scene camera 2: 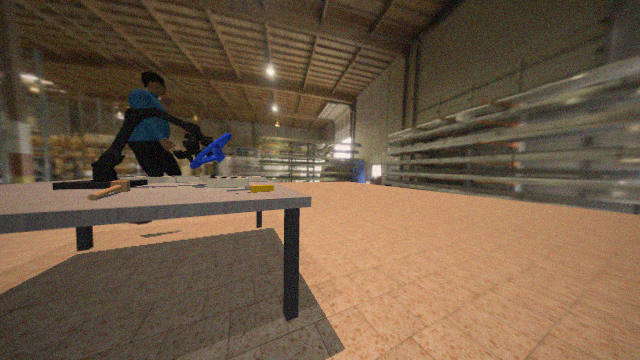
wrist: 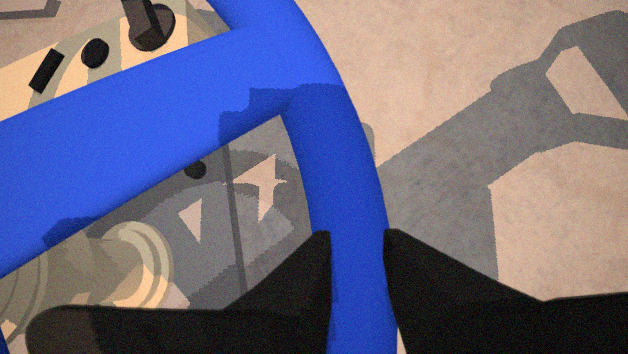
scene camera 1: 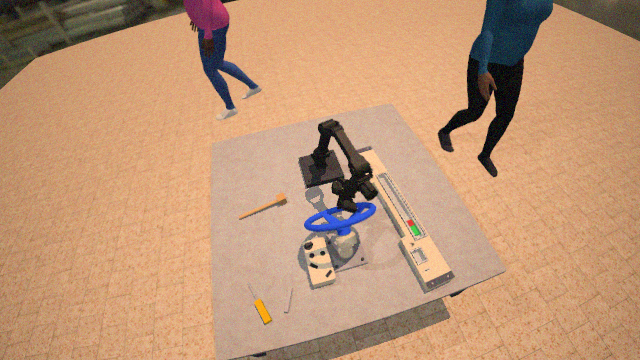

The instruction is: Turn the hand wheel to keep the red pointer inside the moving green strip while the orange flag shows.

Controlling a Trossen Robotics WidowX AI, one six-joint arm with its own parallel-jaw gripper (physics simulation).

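Where they show: gripper, fingertip midpoint: (wrist: pixel 356 243) (scene camera 1: pixel 337 207); arm's base at its link origin: (scene camera 2: pixel 104 180) (scene camera 1: pixel 320 164).
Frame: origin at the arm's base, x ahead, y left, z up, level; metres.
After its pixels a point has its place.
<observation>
The blue hand wheel (scene camera 1: pixel 314 223) @[x 0.493, y -0.186, z 0.250 m] (scene camera 2: pixel 226 138) @[x 0.525, y -0.172, z 0.247 m] (wrist: pixel 300 60) @[x 0.359, y -0.105, z 0.098 m] stands tilted on its pale column. My gripper (scene camera 1: pixel 354 207) (scene camera 2: pixel 191 162) @[x 0.359, y -0.042, z 0.094 m] (wrist: pixel 356 243) @[x 0.359, y -0.042, z 0.094 m] is shut on the wheel's rim, one finger on each side of it. In scene camera 1 the red pointer (scene camera 1: pixel 410 223) @[x 0.528, y 0.259, z 0.011 m] shows in the slot of the long cream gauge (scene camera 1: pixel 390 210) @[x 0.423, y 0.209, z 0.004 m], touching the upper end of the green strip (scene camera 1: pixel 415 230) @[x 0.570, y 0.261, z 0.011 m]. Whether the pointer overlaps the strip is too small to tell. A small square window (scene camera 1: pixel 419 255) @[x 0.683, y 0.213, z 0.011 m] is at the gauge's near end. The orange flag does not show in any view.
A cream control box (scene camera 1: pixel 320 275) with black knobs stands left of the wheel's column. A wooden mallet (scene camera 1: pixel 260 207) @[x 0.152, y -0.387, z -0.004 m] (scene camera 2: pixel 107 190) @[x 0.160, y -0.423, z -0.009 m], a yellow-handled screwdriver (scene camera 1: pixel 263 311) @[x 0.659, y -0.489, z -0.001 m] (scene camera 2: pixel 262 188) @[x 0.650, y -0.508, z -0.013 m] and a thin grey rod (scene camera 1: pixel 289 301) @[x 0.651, y -0.377, z -0.015 m] lie on the table (scene camera 1: pixel 240 170) @[x -0.173, y -0.451, z -0.029 m]. Two people stand beyond the table.
</observation>
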